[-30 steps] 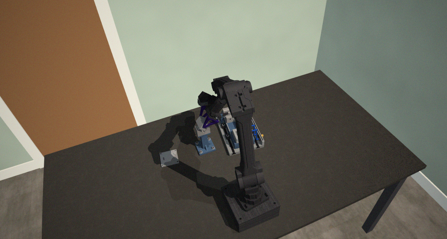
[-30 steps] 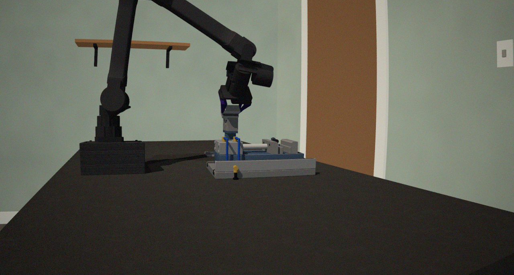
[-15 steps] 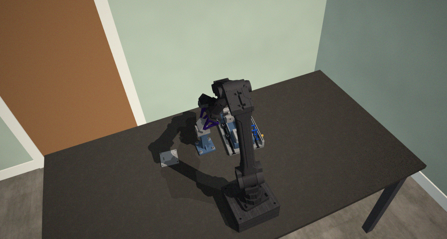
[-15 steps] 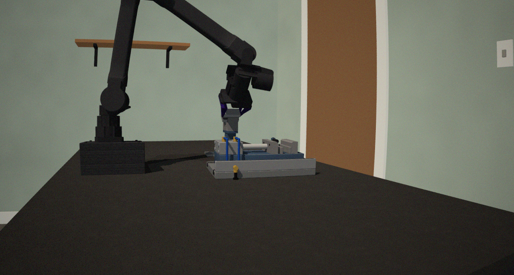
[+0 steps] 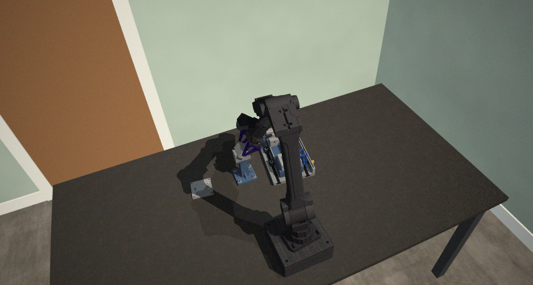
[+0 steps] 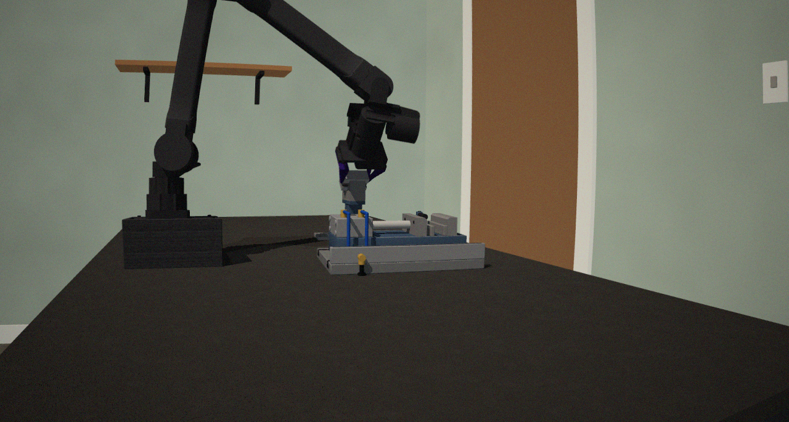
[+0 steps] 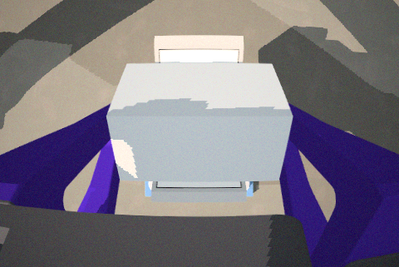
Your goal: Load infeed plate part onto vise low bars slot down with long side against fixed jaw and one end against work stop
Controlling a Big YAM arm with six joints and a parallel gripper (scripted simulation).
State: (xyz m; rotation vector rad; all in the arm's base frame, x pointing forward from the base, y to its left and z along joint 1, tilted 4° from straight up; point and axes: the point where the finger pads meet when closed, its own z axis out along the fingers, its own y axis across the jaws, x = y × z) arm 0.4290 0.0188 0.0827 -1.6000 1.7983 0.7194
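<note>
The part lies 1 cm below my hand. The rest, counted from my hand: grey infeed plate 20 cm to the left, 16 cm below, 2 cm ahead.
</note>
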